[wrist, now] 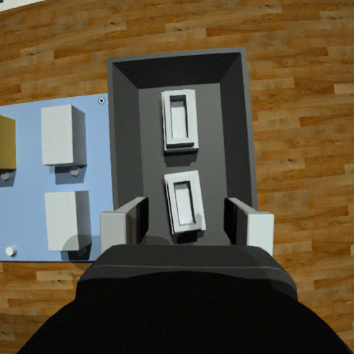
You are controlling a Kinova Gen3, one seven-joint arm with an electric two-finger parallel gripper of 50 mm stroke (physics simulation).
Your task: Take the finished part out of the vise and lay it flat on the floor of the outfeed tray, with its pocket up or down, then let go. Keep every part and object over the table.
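Note:
The outfeed tray (115, 130) is a dark grey, deep, open box in the middle of the wrist view. Two light grey parts lie in it, each with a rectangular pocket facing up. The nearer part (173, 212) lies on the tray floor, turned slightly, apart from the fingers. The farther part (166, 120) lies beyond it, lined up with the long walls. My gripper (185, 213) is open and empty above the near end of the tray, with the nearer part showing between and below its fingers. The vise does not show in this view.
A light blue plate (27, 182) lies left of the tray. On it stand two light grey blocks (56, 135) (61, 220), a yellow block (6, 143) at the left edge, and a small white peg (10, 251). The wooden table (300, 125) surrounds them.

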